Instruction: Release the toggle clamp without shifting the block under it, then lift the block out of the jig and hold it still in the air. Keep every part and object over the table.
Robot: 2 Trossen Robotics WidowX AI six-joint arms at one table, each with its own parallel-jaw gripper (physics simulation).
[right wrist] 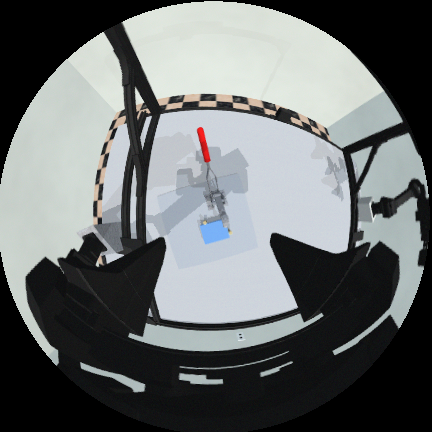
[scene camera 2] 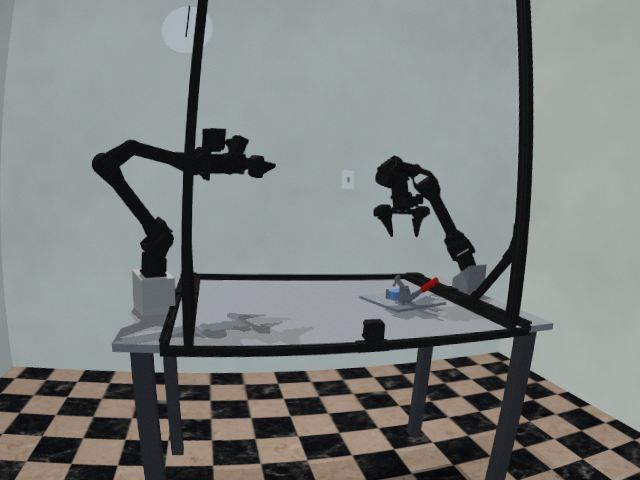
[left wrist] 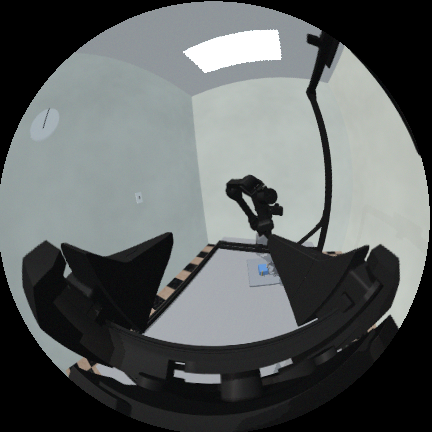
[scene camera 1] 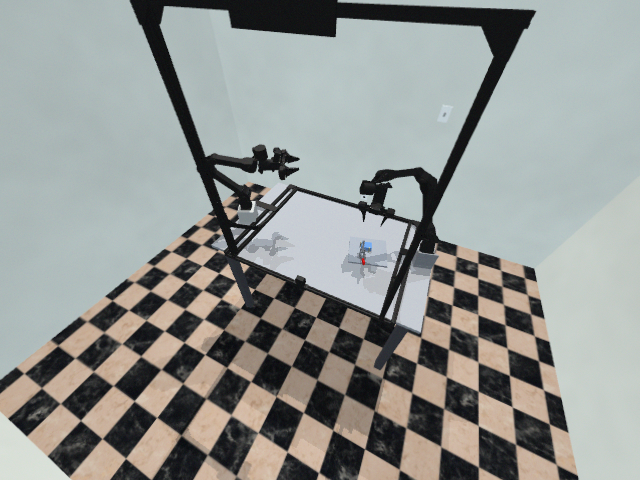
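Where they show: left gripper, fingertip midpoint: (scene camera 2: 267, 164) (left wrist: 221, 238) (scene camera 1: 299, 163); right gripper, fingertip midpoint: (right wrist: 219, 240) (scene camera 2: 404, 236) (scene camera 1: 372, 224); left arm's base, link origin: (right wrist: 372, 208) (scene camera 2: 153, 273) (scene camera 1: 246, 206); right arm's base, link origin: (right wrist: 93, 242) (scene camera 2: 469, 270) (scene camera 1: 426, 252).
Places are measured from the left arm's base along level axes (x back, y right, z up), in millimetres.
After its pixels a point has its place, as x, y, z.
A blue block (scene camera 1: 368, 245) @(-748, 266, -72) (scene camera 2: 392, 294) @(-707, 269, -80) (left wrist: 262, 269) @(-721, 253, -73) (right wrist: 215, 233) @(-738, 255, -73) sits in the jig on a thin grey plate (scene camera 1: 379, 255) @(-808, 321, -98) (scene camera 2: 369, 298) @(-654, 215, -98) (right wrist: 185, 250) @(-827, 242, -98). The grey toggle clamp (scene camera 1: 362, 250) @(-701, 325, -49) (scene camera 2: 404, 293) @(-692, 331, -63) (right wrist: 216, 197) @(-704, 325, -48) stands beside it, its red handle (scene camera 1: 363, 261) @(-679, 452, 12) (scene camera 2: 429, 284) @(-678, 435, -13) (right wrist: 203, 145) @(-687, 425, -9) slanting up and away from the block. The clamp arm looks raised in scene camera 2; the block's top shows in the right wrist view. My right gripper (scene camera 1: 372, 223) @(-733, 281, 111) (scene camera 2: 403, 236) @(-733, 281, 111) (right wrist: 219, 240) @(-733, 281, 111) is open and empty, pointing down high above the jig. My left gripper (scene camera 1: 298, 163) @(-350, 45, 322) (scene camera 2: 274, 165) @(-350, 45, 322) (left wrist: 221, 238) @(-350, 45, 322) is open and empty, level, far to the left.
The pale table (scene camera 1: 310, 232) @(-406, 125, -106) (scene camera 2: 289, 294) @(-477, 12, -106) has a black frame rail around its edge. Black posts (scene camera 1: 180, 98) @(13, 313, 695) (scene camera 2: 524, 129) @(-742, 687, 451) rise at its sides. A small black box (scene camera 1: 300, 281) @(-360, 523, -61) (scene camera 2: 373, 330) @(-349, 518, -71) sits on the front rail. Arm shadows lie on the table.
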